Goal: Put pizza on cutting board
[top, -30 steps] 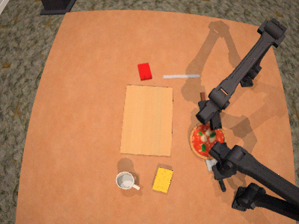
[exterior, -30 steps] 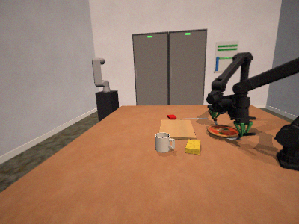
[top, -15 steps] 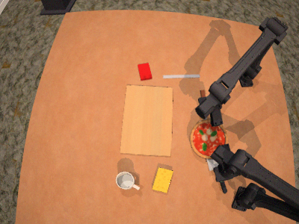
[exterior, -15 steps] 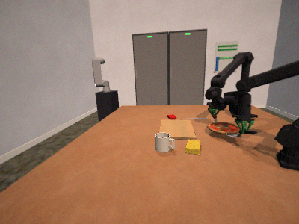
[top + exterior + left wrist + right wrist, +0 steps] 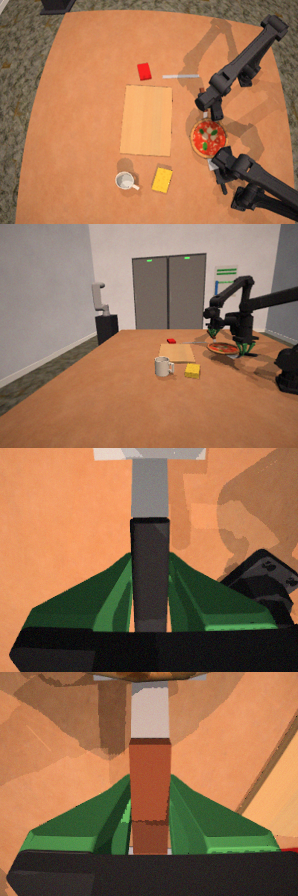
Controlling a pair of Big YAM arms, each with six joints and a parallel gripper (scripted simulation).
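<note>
The pizza is 140 mm to the left of my right hand, 40 mm below it and 40 mm behind it. Also, from my right hand: wooden cutting board (260 mm ahead, 110 mm below, 70 mm to the left); then thin grey strip (210 mm to the right, 120 mm below, 120 mm ahead); then brown-handled turner (30 mm to the left, 20 mm below, 10 mm behind).
</note>
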